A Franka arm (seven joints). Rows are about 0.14 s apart.
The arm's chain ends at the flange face. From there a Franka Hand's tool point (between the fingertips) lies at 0.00 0.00 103.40 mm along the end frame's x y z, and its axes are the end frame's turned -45 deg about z.
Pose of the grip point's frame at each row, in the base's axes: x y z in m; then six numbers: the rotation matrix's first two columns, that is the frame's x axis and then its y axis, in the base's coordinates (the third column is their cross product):
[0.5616, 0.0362, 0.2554, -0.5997, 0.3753, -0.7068, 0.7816, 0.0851, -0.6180]
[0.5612, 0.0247, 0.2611, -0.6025, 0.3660, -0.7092, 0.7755, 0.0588, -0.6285]
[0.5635, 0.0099, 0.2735, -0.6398, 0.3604, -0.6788, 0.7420, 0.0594, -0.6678]
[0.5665, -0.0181, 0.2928, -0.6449, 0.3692, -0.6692, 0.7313, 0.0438, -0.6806]
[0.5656, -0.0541, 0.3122, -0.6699, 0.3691, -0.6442, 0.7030, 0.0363, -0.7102]
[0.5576, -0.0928, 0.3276, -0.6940, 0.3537, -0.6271, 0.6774, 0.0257, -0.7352]
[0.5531, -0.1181, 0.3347, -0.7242, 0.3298, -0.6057, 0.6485, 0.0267, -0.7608]
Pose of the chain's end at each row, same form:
[0.5794, 0.1316, 0.2910, 0.1286, 0.3256, -0.9368, 0.9767, -0.2052, 0.0628]
[0.5807, 0.1207, 0.2941, 0.1223, 0.3004, -0.9459, 0.9744, -0.2172, 0.0571]
[0.5842, 0.1062, 0.3051, 0.0723, 0.2968, -0.9522, 0.9771, -0.2128, 0.0078]
[0.5895, 0.0779, 0.3236, 0.0611, 0.2920, -0.9545, 0.9731, -0.2301, -0.0081]
[0.5903, 0.0419, 0.3415, 0.0234, 0.2867, -0.9577, 0.9708, -0.2353, -0.0467]
[0.5828, 0.0039, 0.3542, -0.0117, 0.2683, -0.9633, 0.9697, -0.2319, -0.0764]
[0.5774, -0.0205, 0.3588, -0.0535, 0.2521, -0.9663, 0.9706, -0.2143, -0.1097]

